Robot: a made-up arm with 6 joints. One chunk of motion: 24 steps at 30 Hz.
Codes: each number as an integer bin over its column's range. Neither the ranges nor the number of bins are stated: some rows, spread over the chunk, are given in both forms.
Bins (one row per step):
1: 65 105 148 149 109 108
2: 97 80 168 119 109 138
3: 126 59 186 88 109 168
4: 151 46 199 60 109 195
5: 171 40 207 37 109 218
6: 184 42 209 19 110 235
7: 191 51 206 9 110 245
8: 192 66 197 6 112 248
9: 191 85 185 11 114 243
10: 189 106 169 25 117 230
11: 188 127 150 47 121 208
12: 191 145 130 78 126 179
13: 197 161 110 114 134 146
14: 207 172 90 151 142 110
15: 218 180 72 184 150 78
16: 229 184 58 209 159 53
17: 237 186 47 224 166 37
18: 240 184 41 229 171 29
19: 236 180 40 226 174 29
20: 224 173 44 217 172 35
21: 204 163 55 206 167 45
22: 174 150 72 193 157 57
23: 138 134 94 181 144 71
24: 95 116 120 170 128 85
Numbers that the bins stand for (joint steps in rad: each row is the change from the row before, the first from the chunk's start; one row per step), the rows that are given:
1: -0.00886 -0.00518 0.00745 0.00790 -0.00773 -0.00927
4: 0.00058 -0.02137 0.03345 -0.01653 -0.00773 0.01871
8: 0.00508 -0.01588 0.03243 -0.03135 -0.00607 0.03575
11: 0.00464 0.00086 0.00847 -0.02010 -0.00109 0.02289
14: 0.00673 0.01322 -0.02212 0.00845 0.01052 -0.00863
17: 0.01002 0.01706 -0.04404 0.02849 0.02379 -0.03210
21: 0.00640 0.01075 -0.03996 0.02355 0.02434 -0.02953
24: -0.00557 -0.00216 -0.00682 0.01367 0.00278 -0.01667
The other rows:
2: -0.00535 -0.01204 0.01765 -0.00033 -0.00773 0.00038
3: -0.00216 -0.01780 0.02682 -0.00884 -0.00773 0.01002
5: 0.00278 -0.02302 0.03753 -0.02284 -0.00773 0.02610
6: 0.00420 -0.02247 0.03855 -0.02778 -0.00718 0.03157
7: 0.00497 -0.02000 0.03702 -0.03053 -0.00718 0.03478
9: 0.00497 -0.01067 0.02631 -0.02998 -0.00496 0.03414
10: 0.00475 -0.00490 0.01816 -0.02614 -0.00331 0.02996
12: 0.00497 0.00580 -0.00173 -0.01159 0.00167 0.01356
13: 0.00563 0.01020 -0.01192 -0.00171 0.00609 0.00295
15: 0.00794 0.01541 -0.03129 0.01751 0.01494 -0.01892
16: 0.00915 0.01651 -0.03843 0.02437 0.01992 -0.02696
18: 0.01035 0.01651 -0.04710 0.02986 0.02655 -0.03467
19: 0.00991 0.01541 -0.04761 0.02904 0.02821 -0.03467
20: 0.00860 0.01349 -0.04557 0.02657 0.02711 -0.03275
22: 0.00311 0.00718 -0.03129 0.01998 0.01881 -0.02567
23: -0.00085 0.00278 -0.02008 0.01669 0.01162 -0.02117

